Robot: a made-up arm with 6 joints. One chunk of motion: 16 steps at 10 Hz.
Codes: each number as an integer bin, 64 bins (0 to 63) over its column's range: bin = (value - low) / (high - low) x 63, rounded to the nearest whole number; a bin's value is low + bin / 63 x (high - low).
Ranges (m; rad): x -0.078..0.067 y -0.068..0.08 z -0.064..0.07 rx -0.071..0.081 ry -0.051..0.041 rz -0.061..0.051
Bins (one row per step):
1: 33 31 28 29 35 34
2: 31 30 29 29 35 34
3: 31 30 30 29 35 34
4: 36 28 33 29 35 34
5: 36 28 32 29 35 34
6: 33 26 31 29 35 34
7: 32 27 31 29 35 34
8: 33 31 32 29 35 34
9: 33 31 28 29 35 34
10: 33 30 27 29 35 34
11: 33 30 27 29 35 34
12: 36 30 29 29 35 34
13: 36 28 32 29 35 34
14: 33 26 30 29 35 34
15: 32 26 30 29 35 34
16: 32 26 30 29 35 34
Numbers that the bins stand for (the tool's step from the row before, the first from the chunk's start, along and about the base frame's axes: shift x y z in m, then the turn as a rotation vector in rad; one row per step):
1: -0.00205 0.00483 -0.00444 -0.00103 0.00011 -0.00056
2: -0.00665 0.00248 -0.00232 -0.00103 0.00011 -0.00056
3: -0.00665 0.00248 -0.00019 -0.00103 0.00011 -0.00056
4: 0.00486 -0.00222 0.00619 -0.00103 0.00011 -0.00056
5: 0.00486 -0.00222 0.00406 -0.00103 0.00011 -0.00056
6: -0.00205 -0.00692 0.00194 -0.00103 0.00011 -0.00056
7: -0.00435 -0.00457 0.00194 -0.00103 0.00011 -0.00056
8: -0.00205 0.00483 0.00406 -0.00103 0.00011 -0.00056
9: -0.00205 0.00483 -0.00444 -0.00103 0.00011 -0.00056
10: -0.00205 0.00248 -0.00657 -0.00103 0.00011 -0.00056
11: -0.00205 0.00248 -0.00657 -0.00103 0.00011 -0.00056
12: 0.00486 0.00248 -0.00232 -0.00103 0.00011 -0.00056
13: 0.00486 -0.00222 0.00406 -0.00103 0.00011 -0.00056
14: -0.00205 -0.00692 -0.00019 -0.00103 0.00011 -0.00056
15: -0.00435 -0.00692 -0.00019 -0.00103 0.00011 -0.00056
16: -0.00435 -0.00692 -0.00019 -0.00103 0.00011 -0.00056

